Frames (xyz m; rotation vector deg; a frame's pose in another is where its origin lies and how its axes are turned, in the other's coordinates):
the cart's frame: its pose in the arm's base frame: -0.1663 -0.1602 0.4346 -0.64 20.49 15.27
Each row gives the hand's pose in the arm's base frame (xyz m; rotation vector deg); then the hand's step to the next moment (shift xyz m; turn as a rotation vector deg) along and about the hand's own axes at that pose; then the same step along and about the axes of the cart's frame.
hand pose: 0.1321 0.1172 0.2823 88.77 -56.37 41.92
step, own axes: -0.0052 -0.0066 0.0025 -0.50 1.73 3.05
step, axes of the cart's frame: 0.0055 -0.0022 -0.0065 -2.41 -2.37 -1.07
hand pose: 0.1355 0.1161 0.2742 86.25 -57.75 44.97
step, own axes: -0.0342 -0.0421 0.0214 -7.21 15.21 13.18
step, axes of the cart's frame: 0.0352 -0.0211 -0.0414 -18.03 -7.28 -8.90
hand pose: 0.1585 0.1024 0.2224 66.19 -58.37 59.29
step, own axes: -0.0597 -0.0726 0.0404 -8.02 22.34 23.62
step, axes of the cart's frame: 0.0591 -0.0682 -0.0482 -28.35 -14.46 -10.41
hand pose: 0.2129 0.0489 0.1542 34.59 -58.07 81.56
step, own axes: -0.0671 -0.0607 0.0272 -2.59 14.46 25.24
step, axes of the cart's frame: 0.0504 -0.0792 -0.0105 -24.79 -15.37 -1.44
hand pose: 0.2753 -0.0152 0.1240 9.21 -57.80 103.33
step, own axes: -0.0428 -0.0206 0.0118 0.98 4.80 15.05
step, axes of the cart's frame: 0.0220 -0.0433 0.0061 -13.65 -7.34 3.19
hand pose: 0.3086 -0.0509 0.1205 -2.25 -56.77 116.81
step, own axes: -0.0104 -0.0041 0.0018 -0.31 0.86 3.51
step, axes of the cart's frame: 0.0059 -0.0091 0.0033 -2.79 -2.13 0.91
